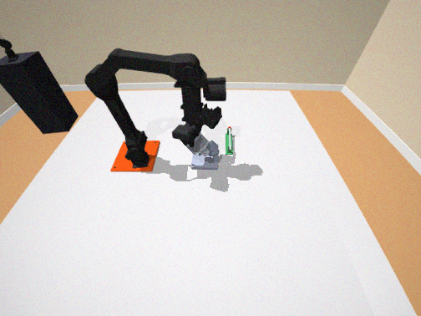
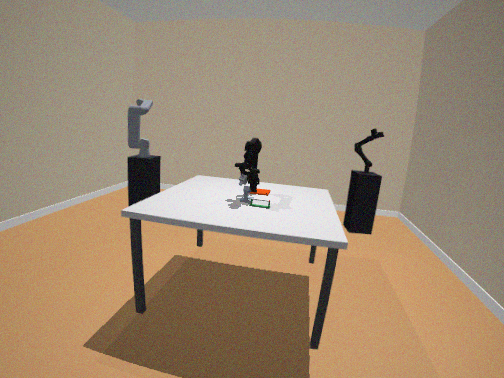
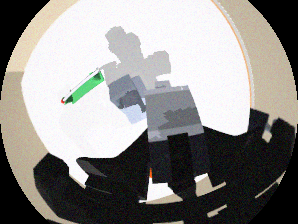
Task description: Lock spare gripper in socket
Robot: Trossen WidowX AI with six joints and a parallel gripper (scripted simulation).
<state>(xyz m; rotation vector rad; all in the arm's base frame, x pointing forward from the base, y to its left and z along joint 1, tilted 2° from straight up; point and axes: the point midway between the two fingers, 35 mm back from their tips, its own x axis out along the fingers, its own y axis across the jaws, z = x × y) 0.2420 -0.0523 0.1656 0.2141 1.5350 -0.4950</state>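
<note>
Now: gripper tip 16 cm short of the green pin cradle, 13 cm to the right of it and 12 cm above it. Round my gripper tip: grey mount: 9 cm below, 5 cm ahead, 3 cm to the left; then spare gripper: 1 cm ahead.
</note>
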